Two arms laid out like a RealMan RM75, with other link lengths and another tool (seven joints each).
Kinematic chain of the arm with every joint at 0, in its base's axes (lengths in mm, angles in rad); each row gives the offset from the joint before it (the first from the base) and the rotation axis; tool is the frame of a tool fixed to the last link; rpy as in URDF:
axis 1: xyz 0 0 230.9 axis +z
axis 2: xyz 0 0 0 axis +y
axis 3: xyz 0 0 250.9 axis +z
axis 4: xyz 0 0 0 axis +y
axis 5: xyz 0 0 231 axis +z
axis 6: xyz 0 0 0 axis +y
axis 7: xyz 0 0 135.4 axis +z
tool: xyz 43 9 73 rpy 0 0.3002 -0.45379
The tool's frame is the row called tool.
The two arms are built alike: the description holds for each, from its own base.
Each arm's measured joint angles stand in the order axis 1, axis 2, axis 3, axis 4, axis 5, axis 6, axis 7.
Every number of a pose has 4 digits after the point. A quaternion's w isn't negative.
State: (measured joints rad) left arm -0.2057 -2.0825 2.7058 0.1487 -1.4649 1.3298 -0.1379; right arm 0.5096 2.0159 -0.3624 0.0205 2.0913 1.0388 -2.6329
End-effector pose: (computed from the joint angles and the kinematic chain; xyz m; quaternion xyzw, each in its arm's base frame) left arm -0.3841 0.3019 0.0245 -0.4234 -0.3358 -0.4877 0.6857; right arm 0.4033 0.4117 -0.0437 -0.7305 0.3045 0.0534 0.6090
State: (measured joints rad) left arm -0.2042 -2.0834 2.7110 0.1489 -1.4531 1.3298 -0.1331; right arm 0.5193 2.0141 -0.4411 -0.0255 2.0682 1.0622 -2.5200
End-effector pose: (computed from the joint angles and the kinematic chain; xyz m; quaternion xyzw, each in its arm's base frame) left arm -0.3820 0.3019 0.0211 -0.4313 -0.3352 -0.4863 0.6820; right arm 0.3854 0.4196 -0.0431 -0.7530 0.2880 0.0829 0.5858
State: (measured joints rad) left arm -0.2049 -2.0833 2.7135 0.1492 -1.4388 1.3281 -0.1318; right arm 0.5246 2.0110 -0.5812 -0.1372 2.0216 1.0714 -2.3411
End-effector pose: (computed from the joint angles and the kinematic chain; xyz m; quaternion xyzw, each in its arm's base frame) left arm -0.3798 0.3027 0.0180 -0.4388 -0.3351 -0.4861 0.6774; right arm 0.3615 0.4306 -0.0394 -0.7921 0.2557 0.1063 0.5440
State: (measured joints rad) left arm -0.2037 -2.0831 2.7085 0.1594 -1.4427 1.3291 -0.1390; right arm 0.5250 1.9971 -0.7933 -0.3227 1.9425 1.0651 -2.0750
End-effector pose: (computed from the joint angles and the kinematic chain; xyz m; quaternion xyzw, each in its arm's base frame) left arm -0.3795 0.3026 0.0185 -0.4312 -0.3392 -0.4913 0.6765; right arm 0.3251 0.4427 -0.0360 -0.8482 0.2096 0.1158 0.4724
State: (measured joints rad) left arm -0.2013 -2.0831 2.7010 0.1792 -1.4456 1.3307 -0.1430; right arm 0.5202 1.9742 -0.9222 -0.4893 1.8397 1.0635 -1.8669
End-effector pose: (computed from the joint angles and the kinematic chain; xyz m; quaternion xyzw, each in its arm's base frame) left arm -0.3778 0.3028 0.0179 -0.4219 -0.3445 -0.4986 0.6743; right arm 0.2976 0.4490 -0.0283 -0.8855 0.1701 0.1024 0.4200
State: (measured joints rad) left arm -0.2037 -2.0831 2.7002 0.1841 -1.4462 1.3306 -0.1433; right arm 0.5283 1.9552 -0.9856 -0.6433 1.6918 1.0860 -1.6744
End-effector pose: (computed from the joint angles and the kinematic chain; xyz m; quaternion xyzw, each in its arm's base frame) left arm -0.3764 0.3039 0.0174 -0.4208 -0.3452 -0.5010 0.6729; right arm 0.2712 0.4516 -0.0213 -0.9152 0.1330 0.0775 0.3724
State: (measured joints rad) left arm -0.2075 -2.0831 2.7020 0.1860 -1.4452 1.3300 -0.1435; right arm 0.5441 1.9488 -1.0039 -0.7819 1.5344 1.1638 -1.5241
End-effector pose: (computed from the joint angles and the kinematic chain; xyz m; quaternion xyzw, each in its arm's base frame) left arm -0.3746 0.3055 0.0165 -0.4223 -0.3452 -0.5028 0.6706; right arm 0.2452 0.4462 -0.0171 -0.9405 0.0890 0.0508 0.3240
